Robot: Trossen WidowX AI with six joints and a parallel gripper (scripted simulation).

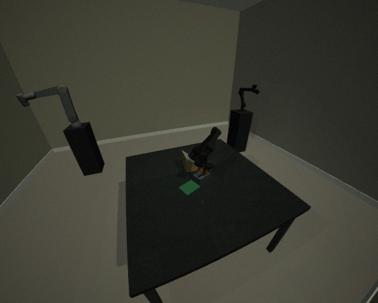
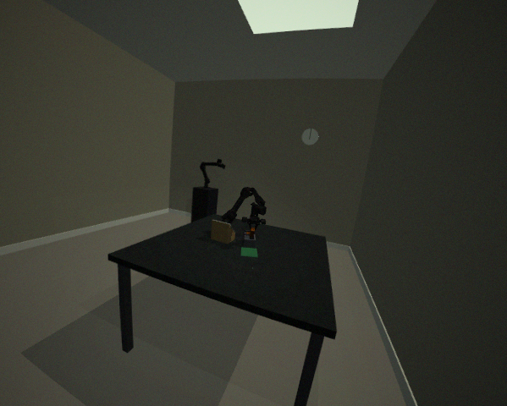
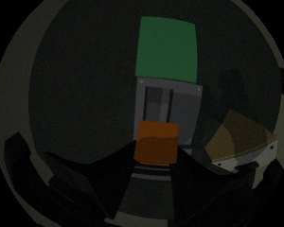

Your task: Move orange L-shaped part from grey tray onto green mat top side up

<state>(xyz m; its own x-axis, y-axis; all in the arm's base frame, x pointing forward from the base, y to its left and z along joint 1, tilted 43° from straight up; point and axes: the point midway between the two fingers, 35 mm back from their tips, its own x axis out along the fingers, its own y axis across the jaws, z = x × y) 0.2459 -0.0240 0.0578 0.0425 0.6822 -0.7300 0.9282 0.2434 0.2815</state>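
The green mat lies 4 cm ahead of my gripper tip, 14 cm to the right of it and 13 cm below it. Round my gripper tip: orange L-shaped part: 3 cm behind, 2 cm to the left, 3 cm below.
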